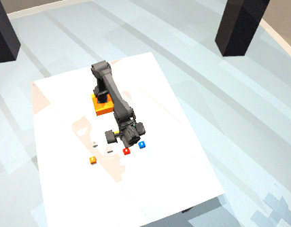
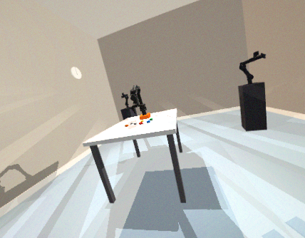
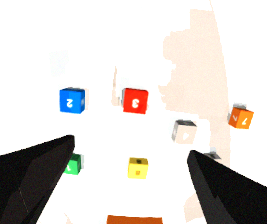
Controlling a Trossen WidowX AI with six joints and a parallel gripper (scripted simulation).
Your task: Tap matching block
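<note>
Right now my gripper tip is 4 cm short of the orange block, 19 cm to the left of it and 11 cm above it. The rest, counted from my gripper tip: blue block 2 cm behind, 9 cm to the left, 11 cm below; yellow block 10 cm behind, 5 cm to the right, 11 cm below; red block 1 cm ahead, 11 cm below.
</note>
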